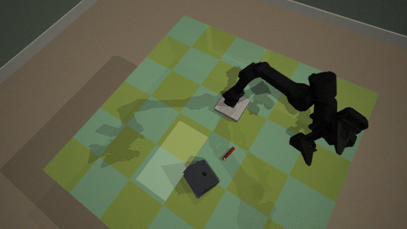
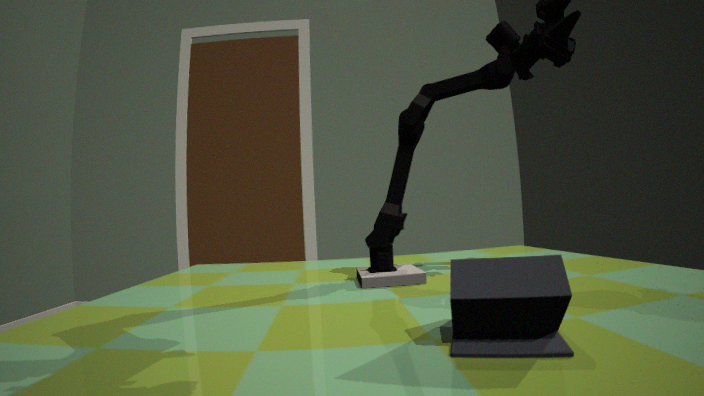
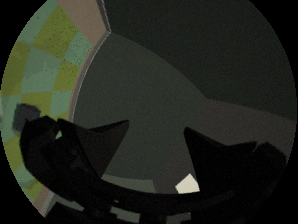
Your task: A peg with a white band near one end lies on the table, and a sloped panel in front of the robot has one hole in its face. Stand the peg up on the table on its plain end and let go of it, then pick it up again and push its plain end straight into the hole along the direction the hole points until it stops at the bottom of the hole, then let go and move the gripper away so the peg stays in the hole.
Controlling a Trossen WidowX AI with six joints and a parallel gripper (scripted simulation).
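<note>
Right now my gripper tip is 560 mm above the red peg, 260 mm to the left of it and 10 mm past it. The rest, counted from my gripper tip: dark sloped panel: 530 mm below, 300 mm to the right, 150 mm ahead.
</note>
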